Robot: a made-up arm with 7 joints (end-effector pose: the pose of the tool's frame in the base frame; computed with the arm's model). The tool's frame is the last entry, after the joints. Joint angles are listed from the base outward.
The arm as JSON. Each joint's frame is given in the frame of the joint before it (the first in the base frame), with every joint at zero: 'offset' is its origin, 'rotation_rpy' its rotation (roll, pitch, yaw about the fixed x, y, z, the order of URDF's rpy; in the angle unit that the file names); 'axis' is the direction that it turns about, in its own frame. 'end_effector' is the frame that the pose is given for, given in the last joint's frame.
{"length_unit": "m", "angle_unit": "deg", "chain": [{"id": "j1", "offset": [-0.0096, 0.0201, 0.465], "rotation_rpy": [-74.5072, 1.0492, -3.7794], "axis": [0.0, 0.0, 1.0]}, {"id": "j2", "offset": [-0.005, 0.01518, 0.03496], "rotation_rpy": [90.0, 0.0, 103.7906], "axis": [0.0, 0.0, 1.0]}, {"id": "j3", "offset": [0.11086, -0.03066, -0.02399], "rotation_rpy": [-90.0, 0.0, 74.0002], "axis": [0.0, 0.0, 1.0]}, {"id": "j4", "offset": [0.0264, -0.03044, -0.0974], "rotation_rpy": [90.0, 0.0, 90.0], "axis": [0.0, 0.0, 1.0]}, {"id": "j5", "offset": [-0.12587, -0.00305, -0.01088], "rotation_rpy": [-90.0, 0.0, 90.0], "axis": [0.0, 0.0, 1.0]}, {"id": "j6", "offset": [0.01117, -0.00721, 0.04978], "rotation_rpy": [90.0, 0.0, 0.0], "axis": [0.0, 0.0, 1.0]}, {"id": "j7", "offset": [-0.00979, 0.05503, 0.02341], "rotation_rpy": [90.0, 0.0, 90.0], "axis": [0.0, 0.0, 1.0]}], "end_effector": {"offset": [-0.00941, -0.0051, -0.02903], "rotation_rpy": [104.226, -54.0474, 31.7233]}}
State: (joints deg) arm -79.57 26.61 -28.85 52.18 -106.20 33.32 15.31
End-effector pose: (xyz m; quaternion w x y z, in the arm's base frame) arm 0.3880 0.0253 0.3712 0.7661 0.6084 0.1576 0.1346
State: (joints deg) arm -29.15 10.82 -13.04 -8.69 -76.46 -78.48 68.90
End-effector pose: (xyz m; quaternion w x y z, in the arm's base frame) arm 0.2775 0.0725 0.3413 0.5304 -0.0444 0.6403 0.5538
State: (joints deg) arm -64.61 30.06 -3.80 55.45 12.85 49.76 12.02
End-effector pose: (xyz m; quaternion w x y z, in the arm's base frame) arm 0.3383 0.2119 0.3273 0.0082 -0.9703 -0.1471 -0.1919
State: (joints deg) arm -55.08 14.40 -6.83 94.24 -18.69 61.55 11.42
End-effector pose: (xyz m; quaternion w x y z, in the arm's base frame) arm 0.2043 0.1454 0.1557 0.1628 0.8573 0.3739 -0.3142
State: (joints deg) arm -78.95 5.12 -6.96 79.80 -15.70 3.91 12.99
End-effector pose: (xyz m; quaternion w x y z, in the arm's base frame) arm 0.3993 0.0213 0.2782 0.3881 0.8534 -0.0191 0.3475
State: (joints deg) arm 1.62 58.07 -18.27 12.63 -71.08 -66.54 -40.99
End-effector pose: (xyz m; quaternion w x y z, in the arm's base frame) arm 0.1628 0.2909 0.2368 0.4761 0.5776 -0.3899 0.5364
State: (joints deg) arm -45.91 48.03 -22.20 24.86 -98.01 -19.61 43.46
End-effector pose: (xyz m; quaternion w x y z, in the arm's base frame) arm 0.3467 0.1816 0.3170 0.4882 0.5136 0.4113 0.5733
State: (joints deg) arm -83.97 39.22 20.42 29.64 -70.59 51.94 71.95
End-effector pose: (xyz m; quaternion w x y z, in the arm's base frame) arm 0.3469 0.1773 0.5369 0.4661 0.6418 0.3983 0.4606
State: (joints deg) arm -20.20 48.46 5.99 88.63 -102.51 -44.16 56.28
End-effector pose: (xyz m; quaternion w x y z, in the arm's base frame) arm 0.0346 0.4159 0.1793 0.2565 -0.1525 -0.7591 -0.5785
